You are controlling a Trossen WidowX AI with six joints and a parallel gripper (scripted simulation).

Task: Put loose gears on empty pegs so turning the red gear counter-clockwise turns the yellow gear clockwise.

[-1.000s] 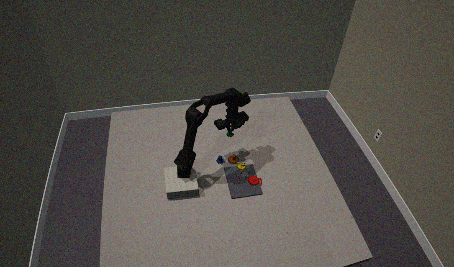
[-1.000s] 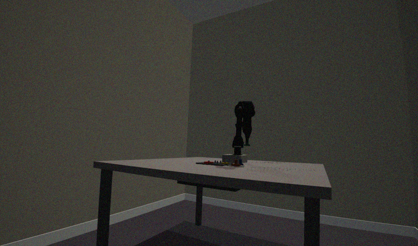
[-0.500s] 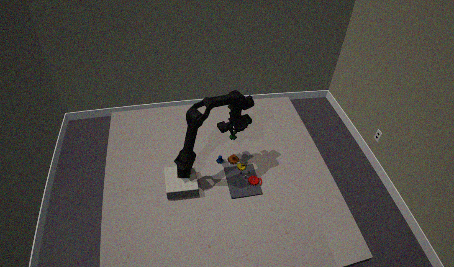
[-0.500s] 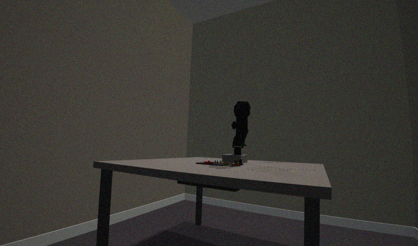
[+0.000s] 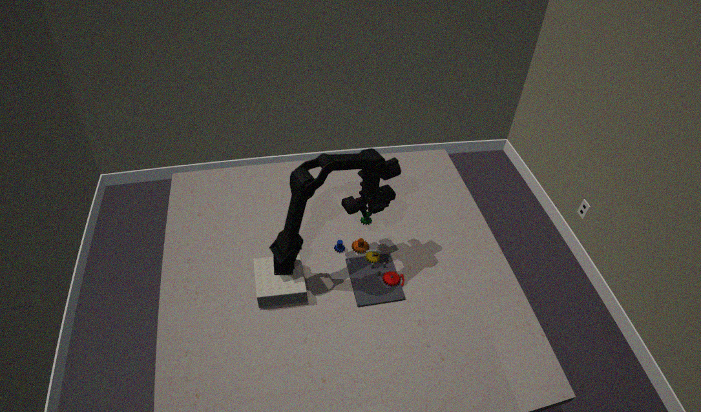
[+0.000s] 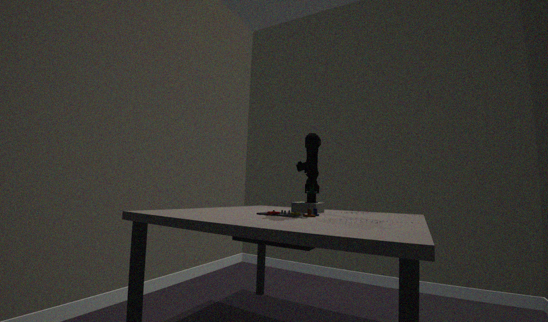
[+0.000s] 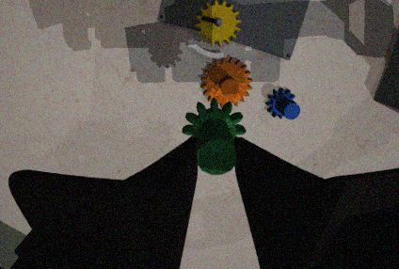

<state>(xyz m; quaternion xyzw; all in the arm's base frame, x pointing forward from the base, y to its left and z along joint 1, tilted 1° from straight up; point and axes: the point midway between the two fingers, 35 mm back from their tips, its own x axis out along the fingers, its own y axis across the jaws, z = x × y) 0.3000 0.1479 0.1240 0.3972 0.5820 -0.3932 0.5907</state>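
Right now the red gear is 180 mm to the right of my gripper tip, 130 mm below it and 80 mm ahead of it. The rest, counted from my gripper tip: yellow gear: 130 mm below, 80 mm to the right, 20 mm ahead; green gear: 10 mm below; orange gear: 130 mm below, 20 mm to the right, 20 mm behind.
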